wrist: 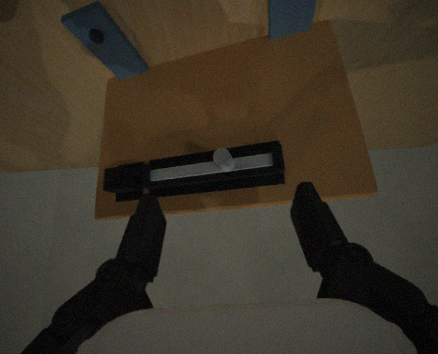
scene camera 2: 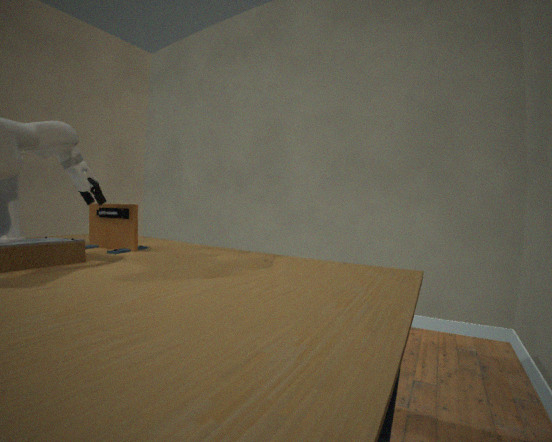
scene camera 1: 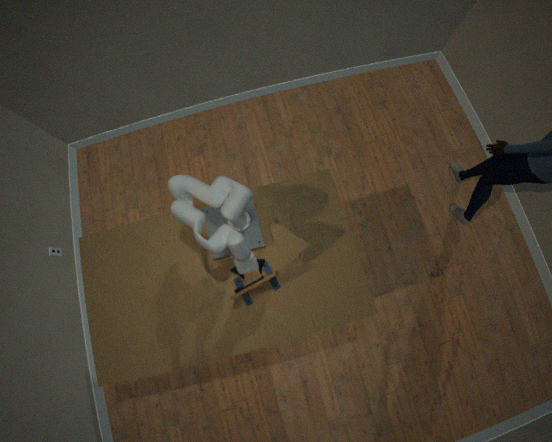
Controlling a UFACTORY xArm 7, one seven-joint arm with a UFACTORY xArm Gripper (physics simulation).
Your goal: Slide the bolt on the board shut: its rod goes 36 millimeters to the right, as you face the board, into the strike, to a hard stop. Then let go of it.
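Frame: origin at the arm's base, x ahead, y left, z up, level; metres.
Where they show: gripper, fingertip midpoint: (wrist: 226, 202) (scene camera 2: 97, 203) (scene camera 1: 252, 274); arm's base at its link origin: (scene camera 2: 3, 241).
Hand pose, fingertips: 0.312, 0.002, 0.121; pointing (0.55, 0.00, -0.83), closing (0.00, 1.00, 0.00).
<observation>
Things, the pixels of their top centre, and the offset from my fingertips, as dx, dy, dz. "spot": a spot on its surface instead. Level surfaces: height alone.
- upright wooden board at its top centre: (wrist: 215, 210) (scene camera 2: 112, 203) (scene camera 1: 253, 286) +0.057, -0.010, -0.001
- black bolt housing at its top centre: (wrist: 184, 190) (scene camera 2: 110, 208) (scene camera 1: 248, 282) +0.036, -0.034, -0.017
- light grey rod at its top centre: (wrist: 208, 174) +0.041, -0.014, -0.031
- round knob at its top centre: (wrist: 225, 168) +0.022, +0.001, -0.030
- black strike at a spot on its surface: (wrist: 125, 178) (scene camera 2: 120, 213) spot: +0.045, -0.091, -0.034
- wooden table at its surface level: dz -0.176
The upright wooden board (scene camera 1: 270, 277) (scene camera 2: 112, 232) (wrist: 300, 95) carries a black bolt housing (scene camera 2: 106, 213) (wrist: 215, 186). Inside it lies a light grey rod (wrist: 185, 171) with a round knob (wrist: 223, 159) standing out near its middle. The black strike (scene camera 2: 125, 214) (wrist: 125, 178) is at the right as one faces the board, at the left in the wrist view. The rod's end shows at the housing's strike-side end, with a narrow gap between housing and strike. My gripper (scene camera 1: 252, 275) (scene camera 2: 97, 204) (wrist: 226, 202) is open and empty, near the board's top edge, its fingers spread wide and apart from the knob.
Blue feet (scene camera 1: 271, 276) (scene camera 2: 119, 251) (wrist: 107, 42) hold the board on the wooden table (scene camera 1: 310, 310) (scene camera 2: 250, 325). The arm's base plate (scene camera 1: 257, 235) stands behind the gripper. A person (scene camera 1: 490, 175) stands at the right in scene camera 1, away from the table.
</observation>
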